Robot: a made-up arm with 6 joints.
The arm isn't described. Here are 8 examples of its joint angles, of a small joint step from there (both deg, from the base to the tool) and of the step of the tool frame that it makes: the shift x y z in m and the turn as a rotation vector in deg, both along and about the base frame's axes.
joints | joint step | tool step
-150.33 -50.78 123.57 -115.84 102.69 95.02 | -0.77 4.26 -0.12 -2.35 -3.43 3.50 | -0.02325 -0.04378 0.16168 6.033 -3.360 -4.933
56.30 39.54 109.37 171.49 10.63 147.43 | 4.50 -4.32 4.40 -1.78 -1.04 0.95 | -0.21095 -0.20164 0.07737 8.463 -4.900 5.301
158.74 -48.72 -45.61 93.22 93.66 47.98 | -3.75 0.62 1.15 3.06 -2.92 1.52 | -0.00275 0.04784 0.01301 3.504 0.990 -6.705
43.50 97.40 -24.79 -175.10 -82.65 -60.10 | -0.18 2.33 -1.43 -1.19 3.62 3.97 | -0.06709 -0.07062 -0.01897 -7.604 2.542 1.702
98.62 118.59 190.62 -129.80 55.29 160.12 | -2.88 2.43 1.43 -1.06 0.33 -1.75 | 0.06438 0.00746 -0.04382 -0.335 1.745 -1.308
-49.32 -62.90 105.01 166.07 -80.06 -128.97 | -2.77 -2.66 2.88 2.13 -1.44 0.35 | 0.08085 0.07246 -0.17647 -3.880 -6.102 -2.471
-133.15 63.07 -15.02 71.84 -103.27 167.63 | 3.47 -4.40 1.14 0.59 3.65 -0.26 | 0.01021 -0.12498 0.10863 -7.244 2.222 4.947
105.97 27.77 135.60 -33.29 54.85 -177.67 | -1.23 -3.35 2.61 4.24 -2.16 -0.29 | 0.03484 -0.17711 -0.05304 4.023 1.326 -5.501
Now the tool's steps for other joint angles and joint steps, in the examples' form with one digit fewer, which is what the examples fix.
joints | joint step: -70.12 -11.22 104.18 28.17 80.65 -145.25 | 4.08 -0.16 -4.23 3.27 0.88 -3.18
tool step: -0.0263 -0.0889 0.0589 3.84 3.49 0.27
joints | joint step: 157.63 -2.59 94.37 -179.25 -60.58 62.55 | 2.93 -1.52 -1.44 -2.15 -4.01 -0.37
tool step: 0.0398 0.0140 -0.0115 2.01 3.61 5.19
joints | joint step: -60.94 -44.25 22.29 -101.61 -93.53 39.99 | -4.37 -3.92 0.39 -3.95 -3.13 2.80
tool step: -0.0431 0.1422 -0.0373 -7.23 -2.88 0.42
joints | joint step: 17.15 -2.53 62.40 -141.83 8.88 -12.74 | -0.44 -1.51 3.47 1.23 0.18 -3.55
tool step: -0.1416 -0.0472 0.0293 2.83 -4.56 1.45
